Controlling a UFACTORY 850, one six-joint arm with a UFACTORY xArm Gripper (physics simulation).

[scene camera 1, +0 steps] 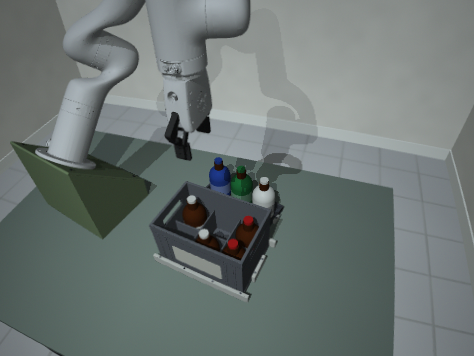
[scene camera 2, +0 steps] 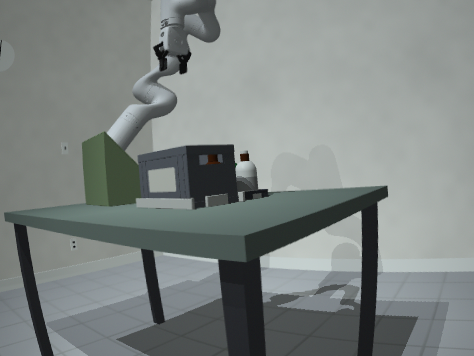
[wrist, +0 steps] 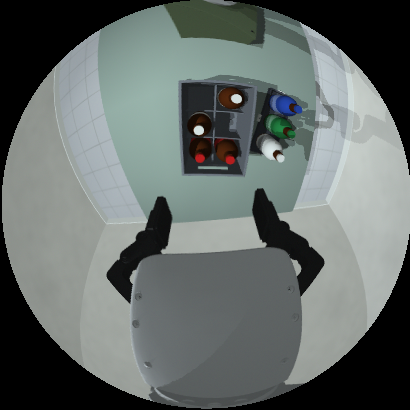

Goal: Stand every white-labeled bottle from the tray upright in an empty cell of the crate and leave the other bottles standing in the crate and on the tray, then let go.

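The white-labeled bottle, with a white cap, stands on the dark tray beside the crate. The crate has six cells. Two brown white-capped bottles and two brown red-capped bottles stand in it. In the wrist view, the top-left and middle-right cells are empty. My gripper is open and empty, high above the table and apart from crate and bottles.
A blue bottle and a green bottle stand in a row with the white one on the tray. Pale rails lie along the crate's base. The green arm stand is on the table.
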